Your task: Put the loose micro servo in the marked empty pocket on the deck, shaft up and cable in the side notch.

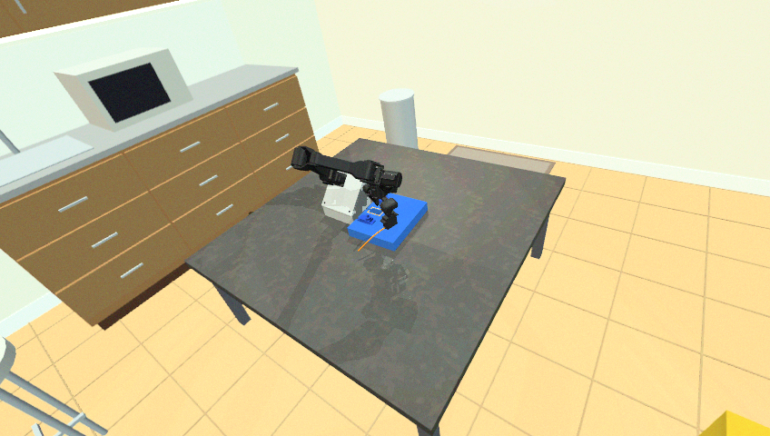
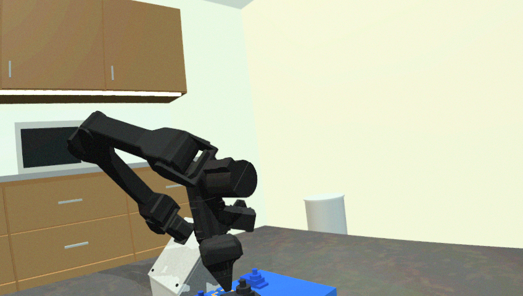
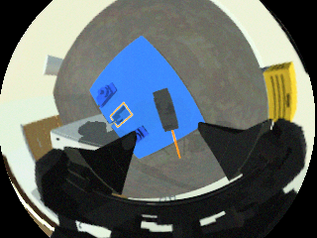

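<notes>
My gripper tip is now 11 cm above the robot deck and 8 cm to the right of it.
</notes>
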